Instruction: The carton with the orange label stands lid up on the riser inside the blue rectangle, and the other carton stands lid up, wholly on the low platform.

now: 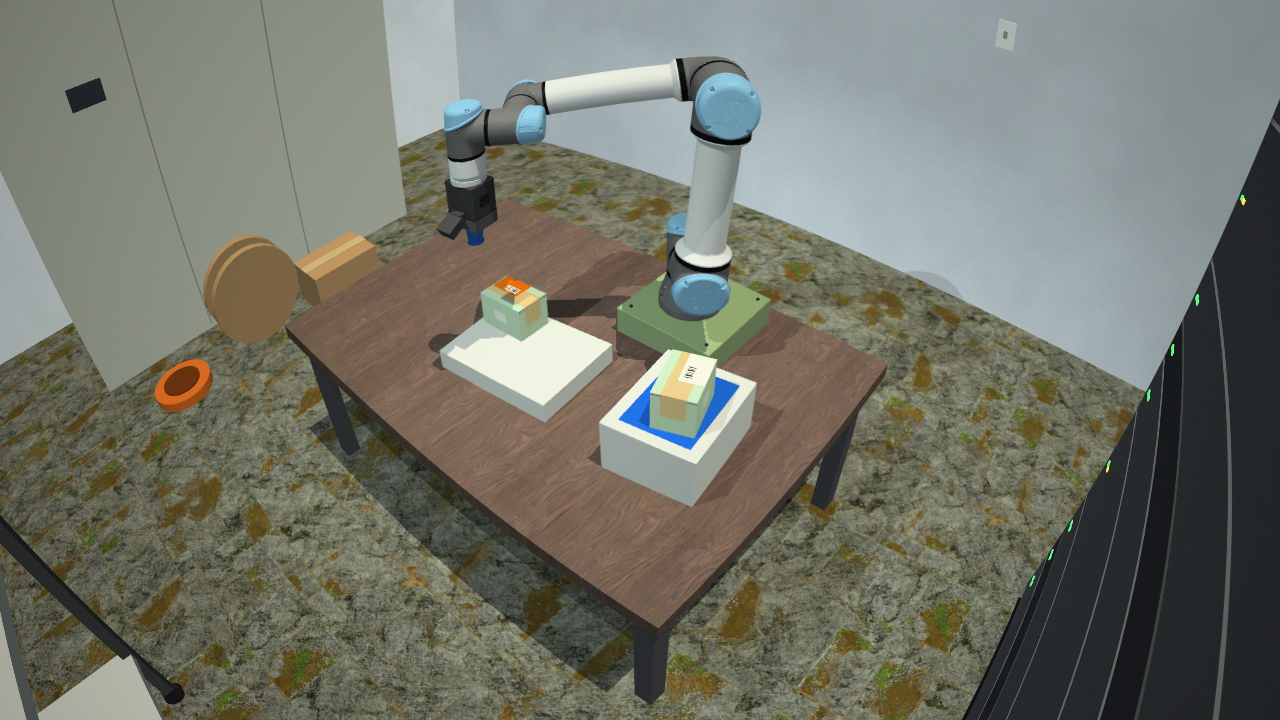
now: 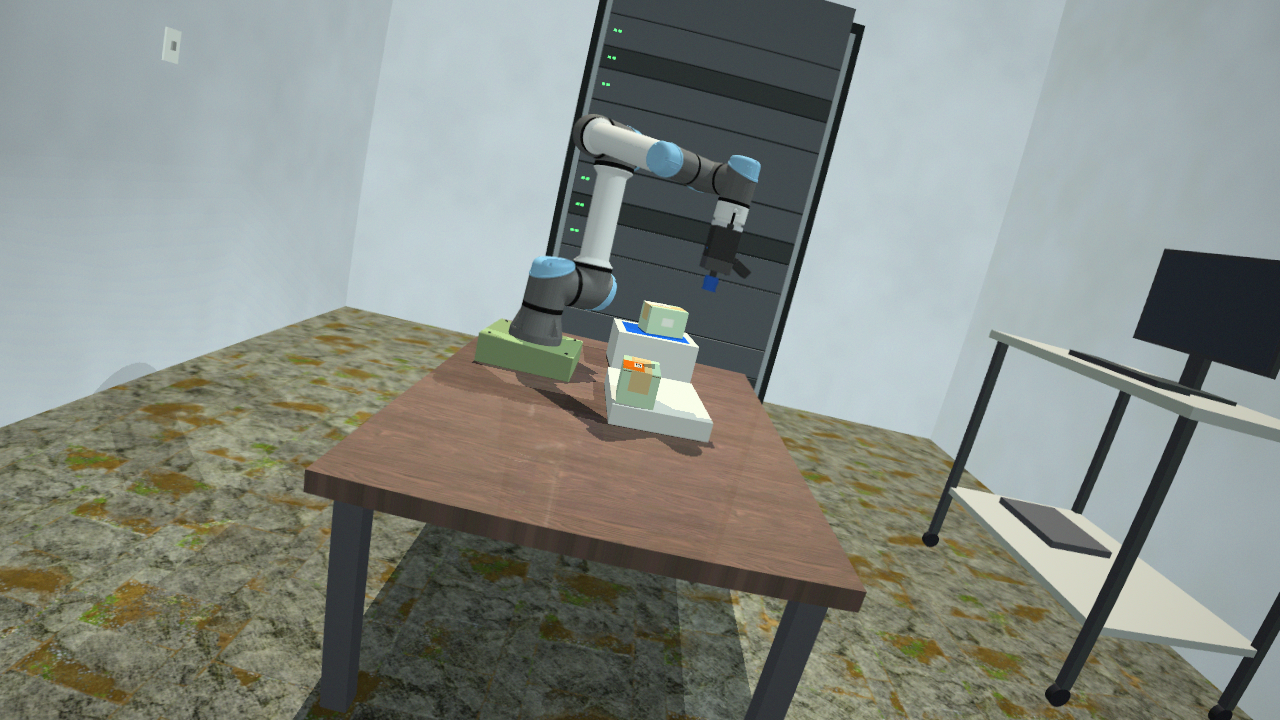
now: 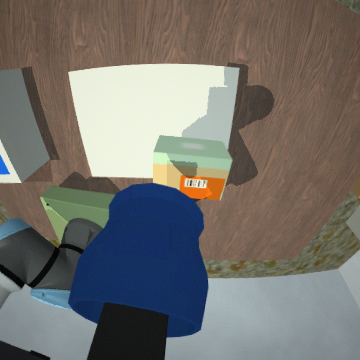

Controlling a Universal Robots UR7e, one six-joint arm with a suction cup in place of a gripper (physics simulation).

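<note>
The orange-label carton point(image 1: 514, 308) point(image 2: 639, 386) point(image 3: 192, 171) stands lid up at a corner of the low white platform point(image 1: 528, 368) point(image 2: 685, 404) point(image 3: 125, 115); whether its base overhangs the edge is hard to tell. The other carton point(image 1: 678, 404) point(image 2: 663, 320), with a white label on its lid, stands lid up on the white riser point(image 1: 640, 456) point(image 2: 653, 352) point(image 3: 31, 120), over the blue rectangle point(image 1: 637, 417) point(image 3: 3, 166). My suction cup point(image 1: 475, 238) point(image 2: 709, 283) point(image 3: 156, 192) is off and carries nothing. It hangs high above the table, apart from both cartons.
The arm stands on a green base block point(image 1: 662, 324) point(image 2: 528, 353) point(image 3: 75, 200) beside the platform and riser, on the wooden table point(image 1: 537, 488) point(image 2: 554, 474) point(image 3: 300, 150). A cardboard box point(image 1: 338, 266) and an orange ring point(image 1: 163, 394) are on the floor. A cart point(image 2: 1163, 501) stands beyond the table.
</note>
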